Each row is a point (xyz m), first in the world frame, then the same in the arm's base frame.
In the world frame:
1: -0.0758 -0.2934 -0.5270
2: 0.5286 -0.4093 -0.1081
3: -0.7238 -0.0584 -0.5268
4: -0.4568 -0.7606 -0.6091
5: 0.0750 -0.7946 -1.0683
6: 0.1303 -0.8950 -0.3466
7: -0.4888 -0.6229 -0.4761
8: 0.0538 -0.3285 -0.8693
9: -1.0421 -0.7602 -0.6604
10: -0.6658 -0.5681 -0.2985
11: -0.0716 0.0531 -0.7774
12: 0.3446 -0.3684 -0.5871
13: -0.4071 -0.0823 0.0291
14: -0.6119 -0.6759 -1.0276
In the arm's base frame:
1: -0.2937 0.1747 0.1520
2: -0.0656 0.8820 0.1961
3: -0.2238 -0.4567 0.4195
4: -0.0217 -0.1852 -0.2562
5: -0.5345 0.1873 -0.5613
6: 0.0921 0.4602 -0.3025
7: 0.0289 -0.1844 -0.0688
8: -0.5947 0.1986 -0.0578
9: 0.1037 -0.7583 -0.2235
10: 0.1984 -0.3036 0.0826
11: -0.6715 0.0839 0.3304
12: -0.4265 0.5619 0.0165
13: 0.1539 0.0116 0.6384
14: -0.3628 -0.4623 -0.3712

